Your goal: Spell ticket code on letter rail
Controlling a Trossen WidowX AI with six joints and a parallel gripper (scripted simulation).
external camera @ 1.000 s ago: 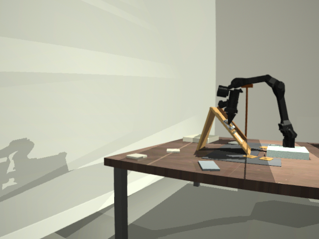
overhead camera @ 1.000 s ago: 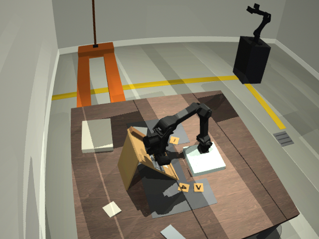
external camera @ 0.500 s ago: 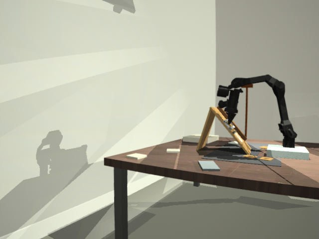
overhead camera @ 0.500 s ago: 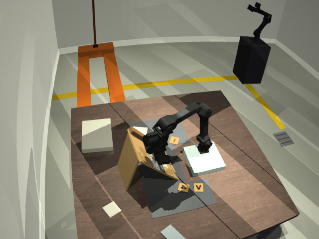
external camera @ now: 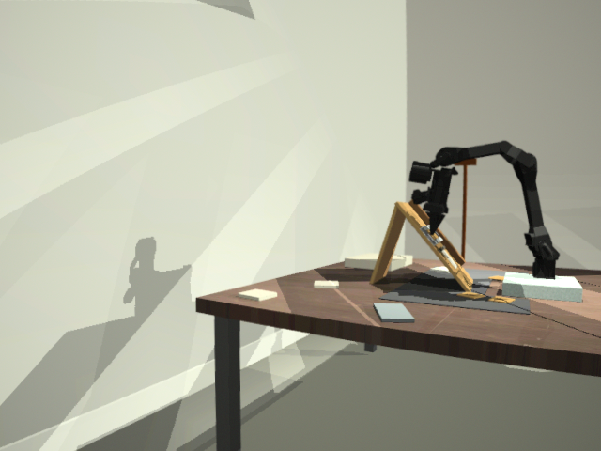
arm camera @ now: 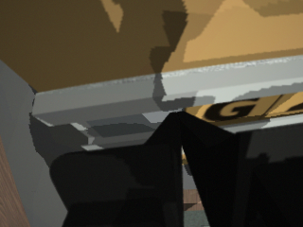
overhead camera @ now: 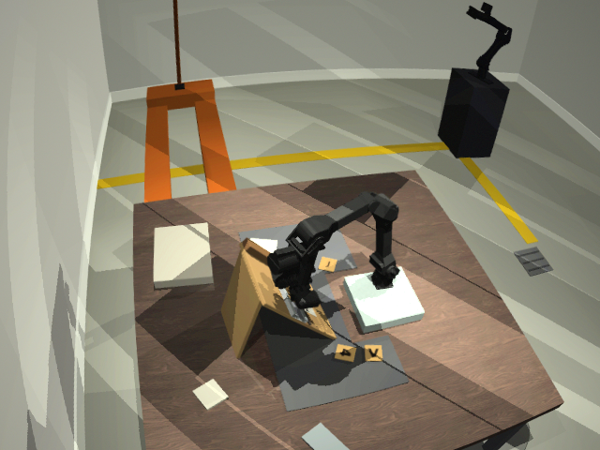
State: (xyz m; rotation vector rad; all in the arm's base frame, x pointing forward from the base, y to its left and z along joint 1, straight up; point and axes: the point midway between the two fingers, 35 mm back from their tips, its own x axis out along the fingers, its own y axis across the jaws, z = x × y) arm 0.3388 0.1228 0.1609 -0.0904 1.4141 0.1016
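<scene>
Right now my gripper tip is 50 mm past the white ticket, 40 mm to the left of it and 80 mm above it. The rest, counted from my gripper tip: white card (30 mm ahead, 380 mm to the right, 160 mm below); grey-blue pad (20 mm behind, 420 mm to the left, 160 mm below); grey mat (140 mm behind, 90 mm to the right, 170 mm below).
</scene>
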